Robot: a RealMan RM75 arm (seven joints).
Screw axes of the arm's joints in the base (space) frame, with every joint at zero. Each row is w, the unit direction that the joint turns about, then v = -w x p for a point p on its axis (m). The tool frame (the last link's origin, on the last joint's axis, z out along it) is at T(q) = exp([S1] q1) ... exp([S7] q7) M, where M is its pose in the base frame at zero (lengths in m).
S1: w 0 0 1 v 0 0 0
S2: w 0 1 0 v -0.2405 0 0
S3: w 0 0 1 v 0 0 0
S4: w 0 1 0 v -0.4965 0 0
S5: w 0 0 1 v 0 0 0
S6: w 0 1 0 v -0.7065 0 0
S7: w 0 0 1 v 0 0 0
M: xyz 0 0 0.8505 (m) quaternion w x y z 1 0 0 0
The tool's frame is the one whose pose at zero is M.
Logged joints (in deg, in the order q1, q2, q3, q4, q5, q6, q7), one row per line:
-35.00 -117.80 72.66 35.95 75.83 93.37 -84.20
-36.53 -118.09 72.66 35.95 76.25 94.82 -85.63
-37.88 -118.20 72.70 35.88 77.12 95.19 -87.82
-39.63 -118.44 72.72 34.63 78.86 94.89 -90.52
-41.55 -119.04 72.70 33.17 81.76 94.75 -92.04
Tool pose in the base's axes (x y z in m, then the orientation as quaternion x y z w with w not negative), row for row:
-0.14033 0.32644 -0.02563 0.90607 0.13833 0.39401 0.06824
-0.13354 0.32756 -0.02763 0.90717 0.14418 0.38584 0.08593
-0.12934 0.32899 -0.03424 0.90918 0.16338 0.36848 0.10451
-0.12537 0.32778 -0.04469 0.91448 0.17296 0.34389 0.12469
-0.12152 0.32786 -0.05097 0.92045 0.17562 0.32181 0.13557
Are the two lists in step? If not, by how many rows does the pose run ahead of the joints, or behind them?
The pose runs 1 row ahead of the joints: the pose in row i belongs to the joints in row i + 1.
